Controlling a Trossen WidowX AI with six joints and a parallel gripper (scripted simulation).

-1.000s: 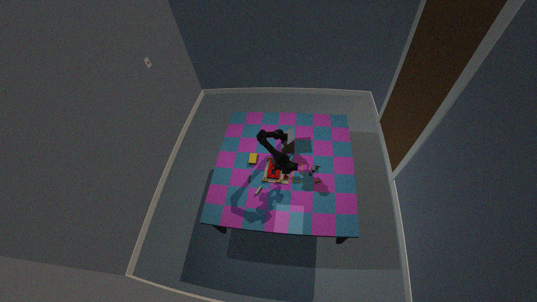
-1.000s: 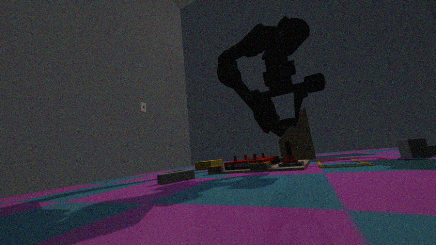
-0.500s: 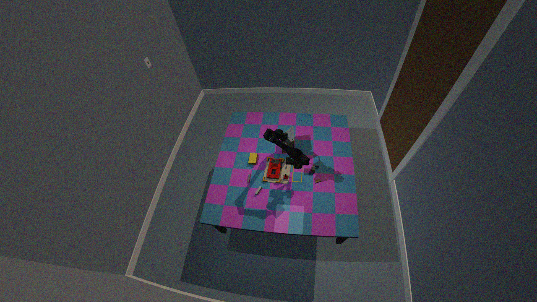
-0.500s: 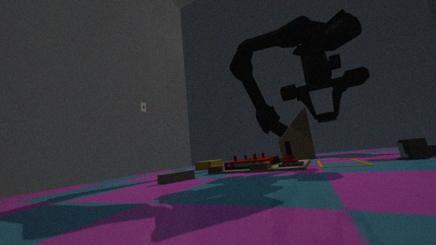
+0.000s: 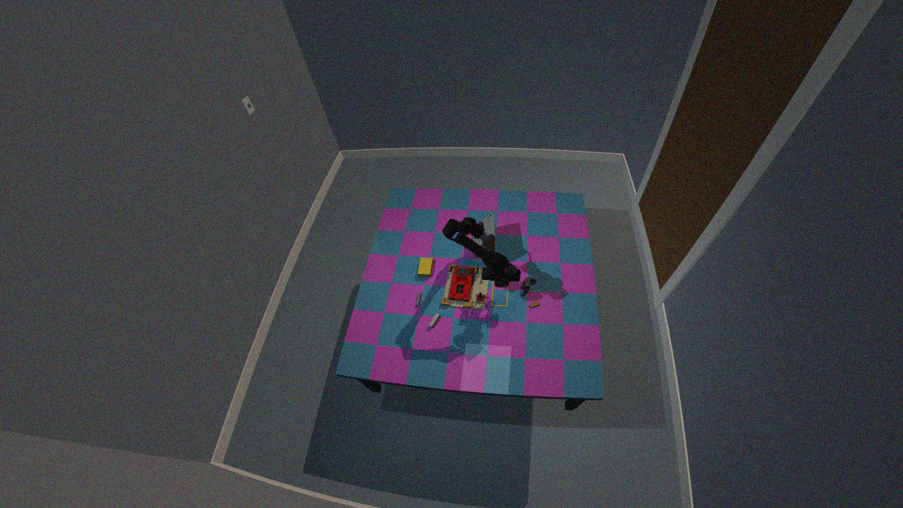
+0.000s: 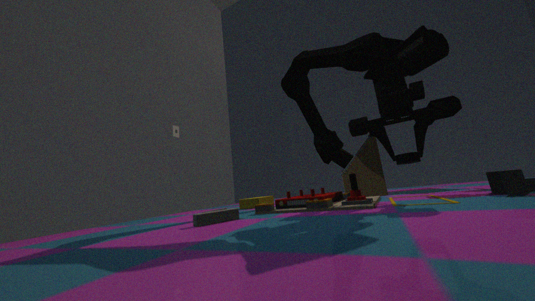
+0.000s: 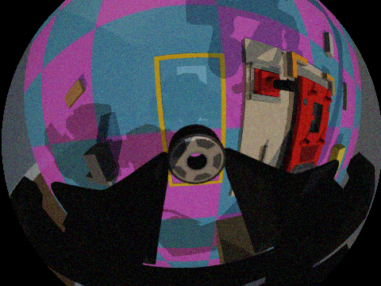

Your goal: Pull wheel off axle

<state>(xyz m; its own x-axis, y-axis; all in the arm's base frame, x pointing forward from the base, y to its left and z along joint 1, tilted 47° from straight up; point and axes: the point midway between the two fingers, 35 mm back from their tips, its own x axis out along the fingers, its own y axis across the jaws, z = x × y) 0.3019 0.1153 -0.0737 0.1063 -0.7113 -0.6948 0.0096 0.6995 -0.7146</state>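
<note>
My gripper tip is right at the wheel. From my gripper tip the other things lie so: grey block: 40 mm behind, 140 mm to the left, 60 mm below; axle: 60 mm ahead, 100 mm to the right, 50 mm below; brown piece: 70 mm ahead, 180 mm to the left, 80 mm below.
</note>
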